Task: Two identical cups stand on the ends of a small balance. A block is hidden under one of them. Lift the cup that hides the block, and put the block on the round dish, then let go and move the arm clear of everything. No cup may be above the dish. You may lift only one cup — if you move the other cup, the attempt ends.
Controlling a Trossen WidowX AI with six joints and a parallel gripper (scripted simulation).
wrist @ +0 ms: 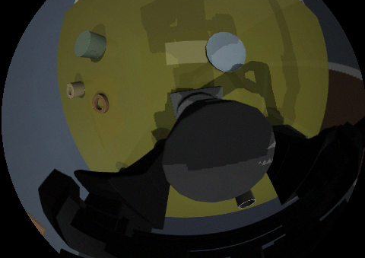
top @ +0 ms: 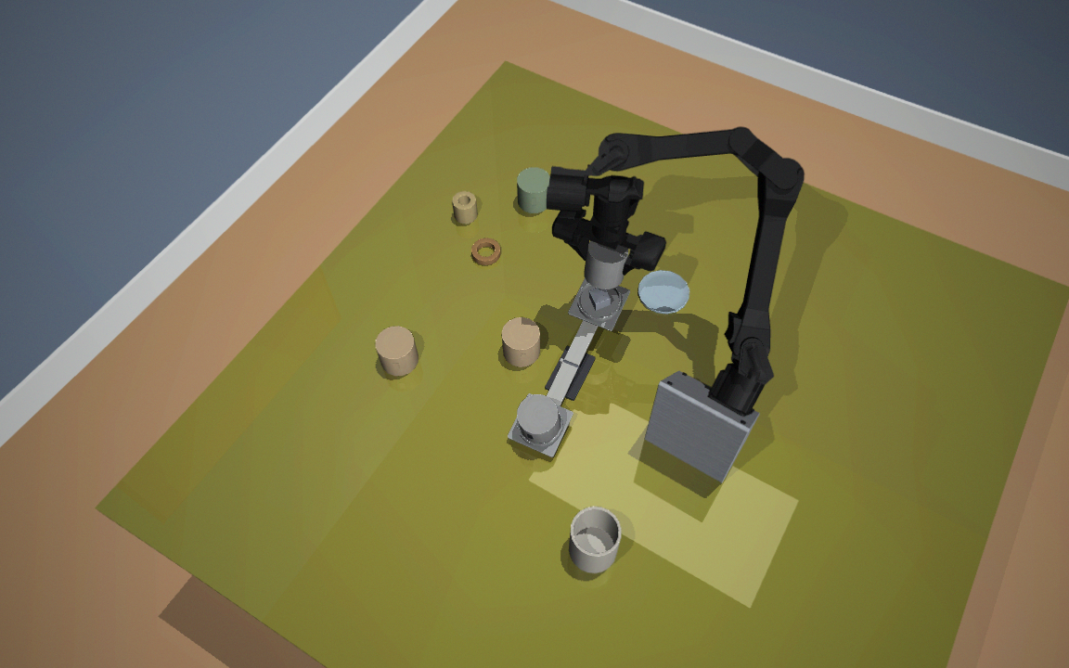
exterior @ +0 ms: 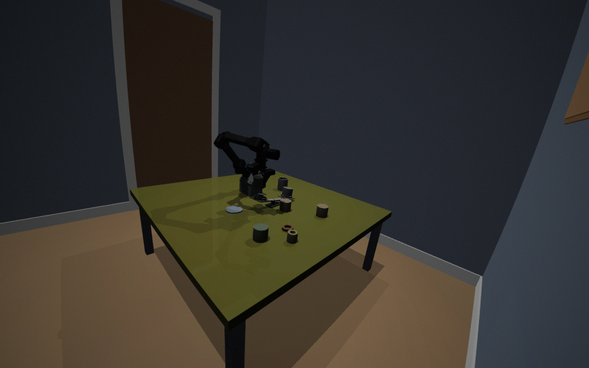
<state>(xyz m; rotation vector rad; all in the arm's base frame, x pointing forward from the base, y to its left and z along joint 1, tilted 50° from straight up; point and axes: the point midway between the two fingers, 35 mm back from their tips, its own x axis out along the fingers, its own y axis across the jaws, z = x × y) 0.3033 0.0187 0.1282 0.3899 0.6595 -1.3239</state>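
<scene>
My gripper tip is now 8 cm above the grey block and 1 cm to the right of it. Round my gripper tip: small balance (15 cm below, 13 cm to the left, 2 cm behind); green cylinder (27 cm ahead, 14 cm to the right, 13 cm below); pale blue round dish (17 cm below, 13 cm to the right, 6 cm behind).
</scene>
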